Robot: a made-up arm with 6 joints. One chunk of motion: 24 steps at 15 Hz.
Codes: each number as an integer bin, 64 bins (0 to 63) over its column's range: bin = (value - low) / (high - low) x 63, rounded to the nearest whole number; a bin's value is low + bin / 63 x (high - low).
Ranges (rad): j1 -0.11..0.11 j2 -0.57..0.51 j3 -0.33..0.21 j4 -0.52..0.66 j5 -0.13..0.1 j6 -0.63..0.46
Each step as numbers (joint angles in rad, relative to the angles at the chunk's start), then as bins.
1 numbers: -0.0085 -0.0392 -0.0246 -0.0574 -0.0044 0.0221
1 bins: 29 31 36 25 34 38
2 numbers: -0.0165 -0.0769 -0.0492 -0.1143 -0.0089 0.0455
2 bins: 27 29 33 22 33 39
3 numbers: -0.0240 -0.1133 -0.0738 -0.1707 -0.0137 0.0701
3 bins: 25 27 30 19 32 40
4 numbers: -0.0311 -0.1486 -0.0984 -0.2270 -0.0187 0.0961
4 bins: 23 25 27 16 30 42
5 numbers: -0.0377 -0.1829 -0.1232 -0.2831 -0.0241 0.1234
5 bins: 21 23 24 13 29 44
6 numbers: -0.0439 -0.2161 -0.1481 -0.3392 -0.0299 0.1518
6 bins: 19 21 21 10 27 45
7 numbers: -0.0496 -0.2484 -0.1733 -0.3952 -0.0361 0.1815
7 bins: 17 19 18 7 26 47
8 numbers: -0.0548 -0.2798 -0.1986 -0.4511 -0.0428 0.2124
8 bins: 16 17 15 4 24 49
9 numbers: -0.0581 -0.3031 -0.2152 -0.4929 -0.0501 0.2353
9 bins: 15 16 13 1 22 50
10 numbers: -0.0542 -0.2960 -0.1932 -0.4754 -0.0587 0.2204
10 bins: 16 16 16 2 20 49
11 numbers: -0.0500 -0.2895 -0.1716 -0.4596 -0.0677 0.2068
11 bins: 17 16 18 3 17 48
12 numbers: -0.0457 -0.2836 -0.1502 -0.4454 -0.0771 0.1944
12 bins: 18 17 21 4 14 48
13 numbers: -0.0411 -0.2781 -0.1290 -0.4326 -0.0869 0.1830
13 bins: 20 17 23 5 12 47
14 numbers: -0.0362 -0.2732 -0.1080 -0.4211 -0.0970 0.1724
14 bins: 21 17 26 5 9 46
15 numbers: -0.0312 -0.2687 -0.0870 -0.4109 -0.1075 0.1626
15 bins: 23 18 28 6 6 46
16 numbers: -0.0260 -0.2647 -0.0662 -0.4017 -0.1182 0.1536
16 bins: 24 18 31 6 3 45
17 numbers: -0.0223 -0.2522 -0.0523 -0.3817 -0.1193 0.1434
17 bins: 25 19 32 7 3 45
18 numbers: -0.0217 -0.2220 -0.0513 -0.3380 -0.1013 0.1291
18 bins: 25 20 33 10 8 44
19 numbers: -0.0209 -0.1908 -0.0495 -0.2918 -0.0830 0.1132
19 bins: 26 22 33 12 13 43
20 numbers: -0.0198 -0.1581 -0.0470 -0.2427 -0.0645 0.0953
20 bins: 26 24 33 15 18 42
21 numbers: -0.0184 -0.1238 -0.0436 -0.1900 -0.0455 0.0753
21 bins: 26 26 33 18 23 41
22 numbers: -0.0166 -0.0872 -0.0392 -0.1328 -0.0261 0.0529
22 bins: 27 28 34 21 28 39
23 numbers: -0.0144 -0.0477 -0.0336 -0.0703 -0.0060 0.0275
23 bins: 27 30 35 24 34 38
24 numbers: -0.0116 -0.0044 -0.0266 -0.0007 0.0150 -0.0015
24 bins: 28 33 35 28 40 36
